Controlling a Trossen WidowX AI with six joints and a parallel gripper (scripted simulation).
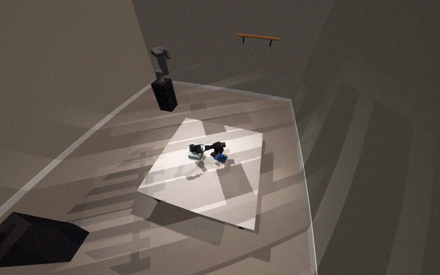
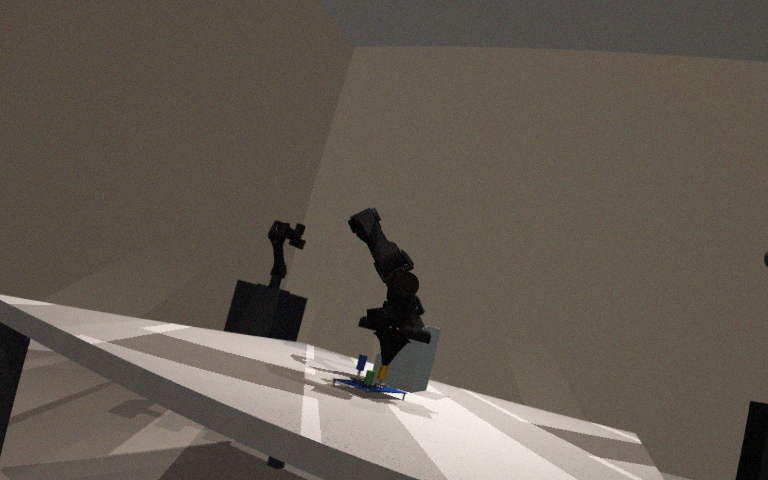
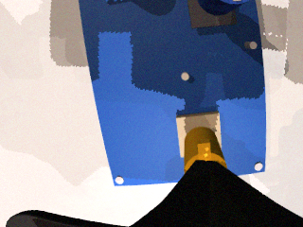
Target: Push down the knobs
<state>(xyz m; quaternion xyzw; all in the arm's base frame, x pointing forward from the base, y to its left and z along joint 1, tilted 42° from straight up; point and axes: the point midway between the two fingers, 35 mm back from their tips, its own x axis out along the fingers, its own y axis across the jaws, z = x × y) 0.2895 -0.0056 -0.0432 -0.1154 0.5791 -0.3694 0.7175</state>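
My gripper tip is 1 cm above the orange knob. From my gripper tip the other things lie so: blue knob: 6 cm ahead, 3 cm to the right.
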